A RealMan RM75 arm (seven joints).
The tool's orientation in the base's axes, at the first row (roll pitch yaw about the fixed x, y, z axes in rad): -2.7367 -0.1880 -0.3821
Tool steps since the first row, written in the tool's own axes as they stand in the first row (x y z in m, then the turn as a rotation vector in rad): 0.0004 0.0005 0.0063 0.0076 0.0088 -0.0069; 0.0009 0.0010 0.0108 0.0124 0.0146 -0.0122; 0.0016 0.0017 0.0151 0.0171 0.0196 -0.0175; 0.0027 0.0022 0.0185 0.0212 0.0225 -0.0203
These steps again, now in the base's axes. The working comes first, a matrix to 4 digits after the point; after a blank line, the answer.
The tool's axes in the first row as the columns of a matrix, in the base's axes (used below as rounded here):
0.9115 -0.2744 0.3063
-0.3663 -0.8803 0.3015
0.1869 -0.3870 -0.9029

0.0022 0.0013 -0.0058 0.0024 -0.0126 0.0042; 0.0039 0.0020 -0.0100 0.0036 -0.0211 0.0077; 0.0056 0.0025 -0.0140 0.0048 -0.0288 0.0114; 0.0075 0.0027 -0.0171 0.0069 -0.0337 0.0136
